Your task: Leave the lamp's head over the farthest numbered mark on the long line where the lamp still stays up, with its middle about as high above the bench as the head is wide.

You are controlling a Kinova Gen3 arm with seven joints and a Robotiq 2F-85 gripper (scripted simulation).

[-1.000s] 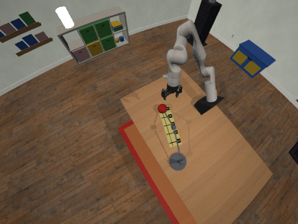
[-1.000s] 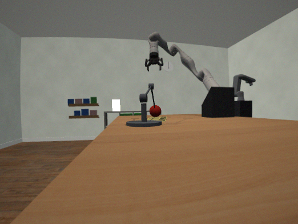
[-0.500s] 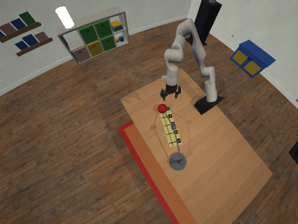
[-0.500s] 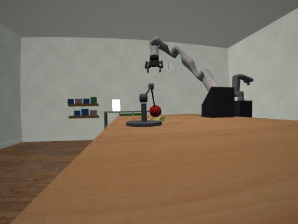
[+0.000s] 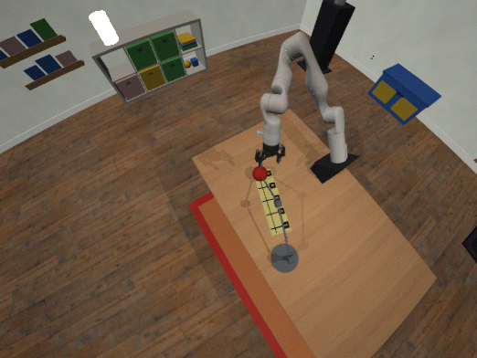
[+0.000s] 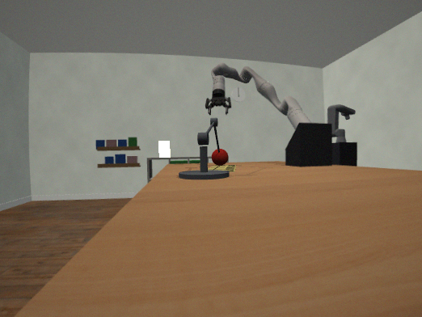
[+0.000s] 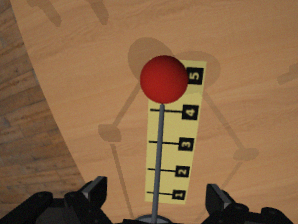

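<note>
My gripper is now 10 mm past the yellow numbered strip, 120 mm to the right of it and 300 mm above it. Also, from my hand: round grey base (110 mm ahead, 460 mm to the left, 270 mm below).
</note>
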